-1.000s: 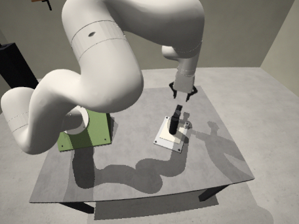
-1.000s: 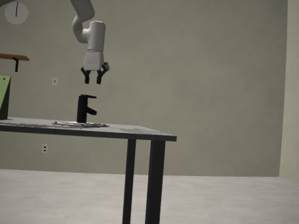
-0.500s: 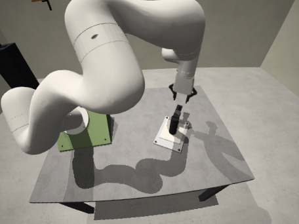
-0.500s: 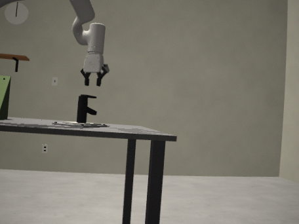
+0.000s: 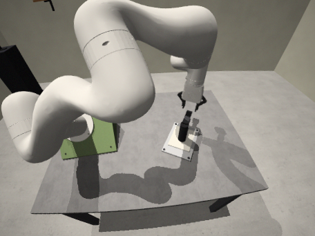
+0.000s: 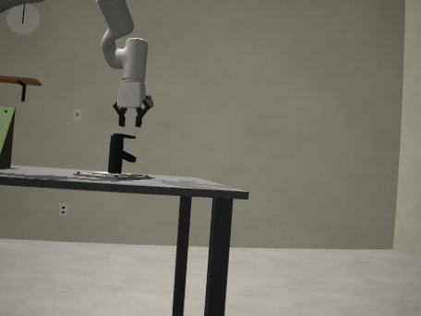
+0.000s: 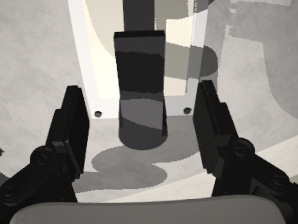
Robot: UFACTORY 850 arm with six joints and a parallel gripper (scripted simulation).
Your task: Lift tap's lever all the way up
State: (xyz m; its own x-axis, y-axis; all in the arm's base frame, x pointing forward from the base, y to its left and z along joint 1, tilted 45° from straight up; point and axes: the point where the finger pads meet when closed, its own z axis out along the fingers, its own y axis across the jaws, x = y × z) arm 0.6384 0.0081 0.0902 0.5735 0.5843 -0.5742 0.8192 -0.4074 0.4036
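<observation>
The tap lever is 3 cm behind my hand, 5 cm to the right of it and 6 cm below it.
</observation>
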